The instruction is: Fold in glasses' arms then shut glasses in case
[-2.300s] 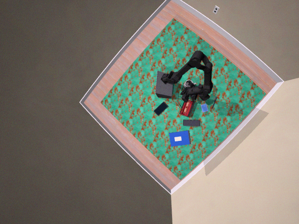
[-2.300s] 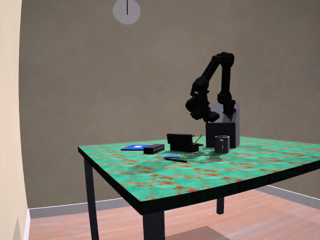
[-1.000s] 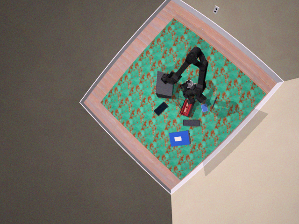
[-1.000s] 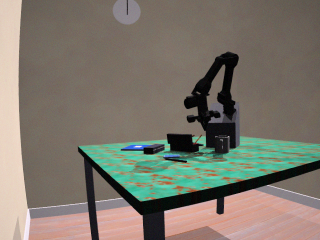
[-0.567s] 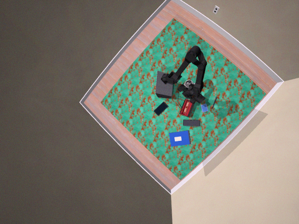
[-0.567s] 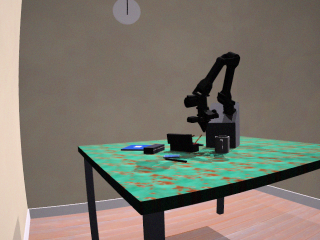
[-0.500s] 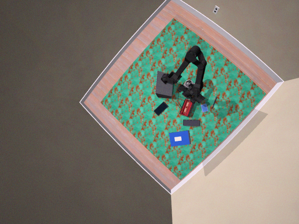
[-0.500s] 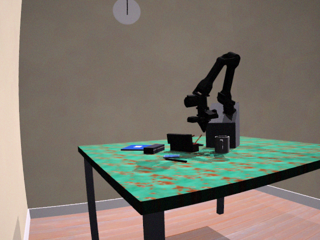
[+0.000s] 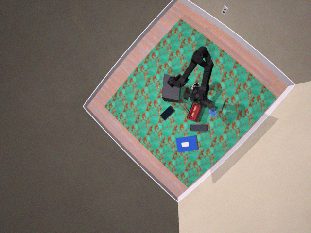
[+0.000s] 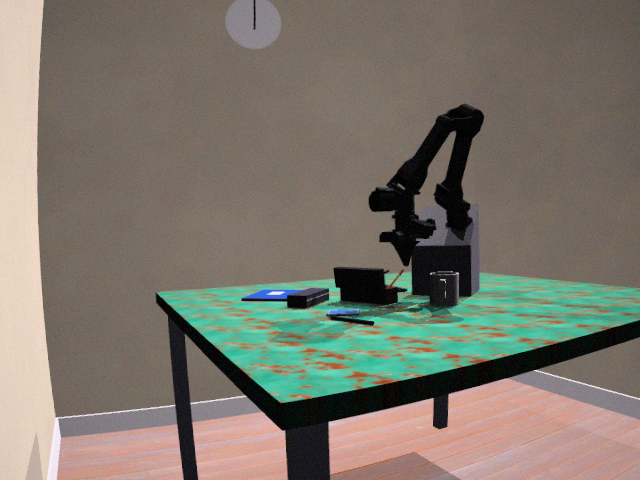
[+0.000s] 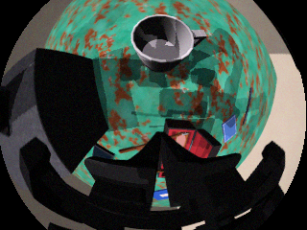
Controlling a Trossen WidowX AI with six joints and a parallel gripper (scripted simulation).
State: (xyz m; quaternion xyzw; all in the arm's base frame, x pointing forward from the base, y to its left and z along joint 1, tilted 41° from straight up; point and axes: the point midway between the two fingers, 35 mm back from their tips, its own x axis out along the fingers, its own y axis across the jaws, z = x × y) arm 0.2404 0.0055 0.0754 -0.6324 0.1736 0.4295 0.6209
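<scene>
Right now the glasses is 50 mm ahead of my hand, 80 mm to the right of it and 90 mm below it. The rest, counted from my hand: black glasses case (100 mm ahead, 70 mm to the right, 90 mm below); glasses case lid (120 mm ahead, 60 mm to the right, 70 mm below); grey mug (50 mm behind, 110 mm to the left, 100 mm below).
</scene>
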